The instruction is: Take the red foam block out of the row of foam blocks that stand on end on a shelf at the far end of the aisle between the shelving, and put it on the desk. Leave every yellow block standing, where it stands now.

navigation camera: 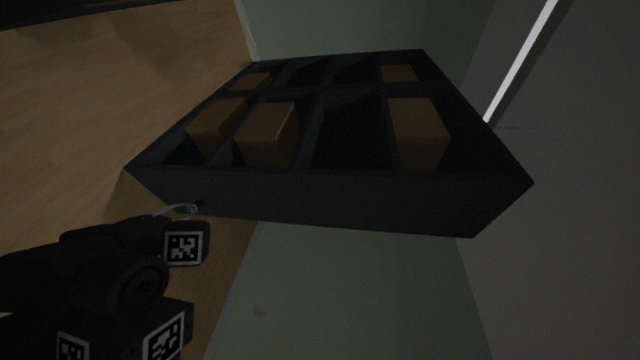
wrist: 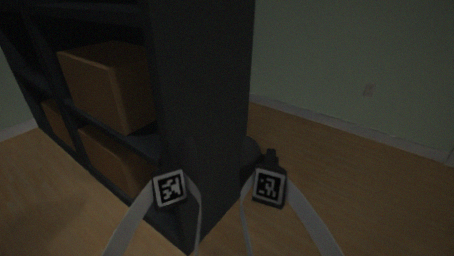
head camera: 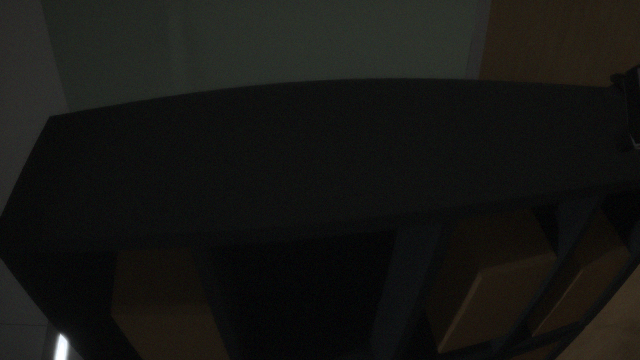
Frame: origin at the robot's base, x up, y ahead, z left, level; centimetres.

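Seen in the pictures: gripper, fingertip midpoint: (navigation camera: 203,218) (wrist: 218,154) (head camera: 613,113).
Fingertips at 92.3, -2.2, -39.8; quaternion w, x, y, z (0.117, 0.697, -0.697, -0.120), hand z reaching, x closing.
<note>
A point is followed by its place in that frame, as x, y, z.
The red foam block, the yellow blocks and the desk do not show in these views. My gripper (navigation camera: 194,220) @[92.3, -2.2, -39.8] (wrist: 218,154) @[92.3, -2.2, -39.8] is open, with a gap between its fingertips. In the wrist view the end panel of a dark shelf unit (wrist: 202,75) @[80.7, 2.1, -91.8] stands behind the left finger and the gap. Whether a fingertip touches the panel I cannot tell. In the navigation view the gripper is at the lower left, beside the near end of the same shelf unit (navigation camera: 325,197) @[112.4, 2.4, -91.5]. The head view is dark and filled largely by the shelf unit (head camera: 320,160) @[119.6, 2.5, -91.3].
Brown boxes (head camera: 500,295) @[69.4, 44.0, -107.1] (navigation camera: 420,120) (wrist: 107,85) @[74.2, 36.6, -101.2] sit in several shelf compartments. Wooden floor (navigation camera: 75,125) @[0.0, 29.2, -59.1] (wrist: 320,200) @[0.0, -61.5, -108.4] lies beside the unit. A pale green wall (navigation camera: 350,290) @[127.4, -94.1, -196.7] (wrist: 350,45) @[69.5, -101.7, -190.6] stands beyond it. Another dark unit (navigation camera: 30,12) @[35.8, 50.6, -30.7] shows at the navigation view's upper left.
</note>
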